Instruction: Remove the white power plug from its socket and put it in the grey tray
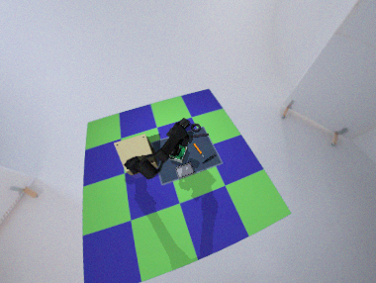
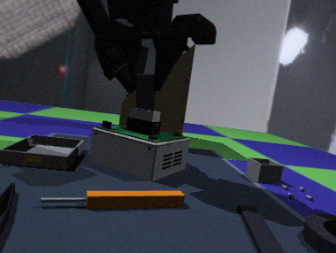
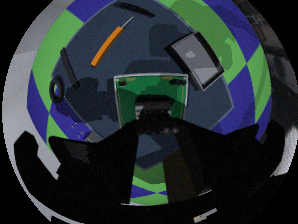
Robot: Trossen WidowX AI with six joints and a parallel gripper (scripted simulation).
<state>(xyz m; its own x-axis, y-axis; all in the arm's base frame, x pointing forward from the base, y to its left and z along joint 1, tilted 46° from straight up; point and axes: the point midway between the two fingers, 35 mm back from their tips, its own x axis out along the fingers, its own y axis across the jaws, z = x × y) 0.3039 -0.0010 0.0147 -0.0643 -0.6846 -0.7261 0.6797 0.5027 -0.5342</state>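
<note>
The white power plug lies 30 mm below my gripper tip. From my gripper tip the other things lie so: black bar (220 mm ahead, 90 mm to the left, 120 mm below); then dark mat (50 mm ahead, 120 mm below).
</note>
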